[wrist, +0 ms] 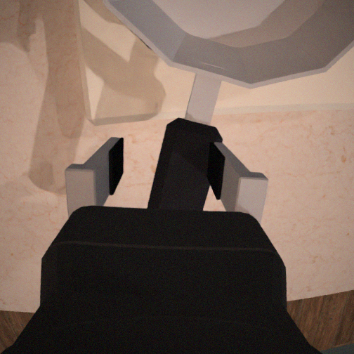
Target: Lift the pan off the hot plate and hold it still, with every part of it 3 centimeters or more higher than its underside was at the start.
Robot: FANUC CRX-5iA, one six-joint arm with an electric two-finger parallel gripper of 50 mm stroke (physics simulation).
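The grey pan (245, 62) shows in part at the top of the view, over the cream hot plate (300, 97). Its grey neck (204, 97) runs down to a black handle (182, 165), which slants slightly and points toward my gripper. My gripper (165, 157) is open. The upper part of the handle shows between the two fingers, nearer the right finger and overlapping its black pad in the view; a wider gap lies at the left finger. I cannot tell whether the right pad touches it. The handle's near end is hidden behind the black gripper body.
A pale, speckled table top (310, 210) lies under the hot plate and handle. Its curved front edge shows at the bottom, with brown wooden floor (322, 317) beyond. Shadows fall on the left of the table and on the hot plate's left corner.
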